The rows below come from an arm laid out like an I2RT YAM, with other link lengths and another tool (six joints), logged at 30 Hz.
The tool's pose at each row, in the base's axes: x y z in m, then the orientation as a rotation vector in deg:
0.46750, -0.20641, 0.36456, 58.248, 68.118, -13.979
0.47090, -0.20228, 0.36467, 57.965, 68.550, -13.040
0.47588, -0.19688, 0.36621, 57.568, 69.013, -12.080
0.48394, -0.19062, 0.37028, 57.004, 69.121, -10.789
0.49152, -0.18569, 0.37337, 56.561, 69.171, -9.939
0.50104, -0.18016, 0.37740, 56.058, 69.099, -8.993
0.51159, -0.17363, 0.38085, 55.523, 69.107, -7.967
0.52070, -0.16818, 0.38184, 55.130, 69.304, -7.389
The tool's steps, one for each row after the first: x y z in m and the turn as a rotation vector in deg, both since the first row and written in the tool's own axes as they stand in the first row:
0.00266, 0.00455, -0.00092, -0.671, 0.632, 0.280
0.00517, 0.01157, -0.00176, -1.437, 1.270, 0.507
0.00707, 0.02238, -0.00122, -2.530, 1.694, 1.033
0.00915, 0.03162, 0.00000, -3.306, 1.940, 1.358
0.01143, 0.04294, 0.00204, -4.188, 2.108, 1.773
0.01495, 0.05518, 0.00399, -5.127, 2.369, 2.188
0.01961, 0.06459, 0.00579, -5.710, 2.657, 2.293

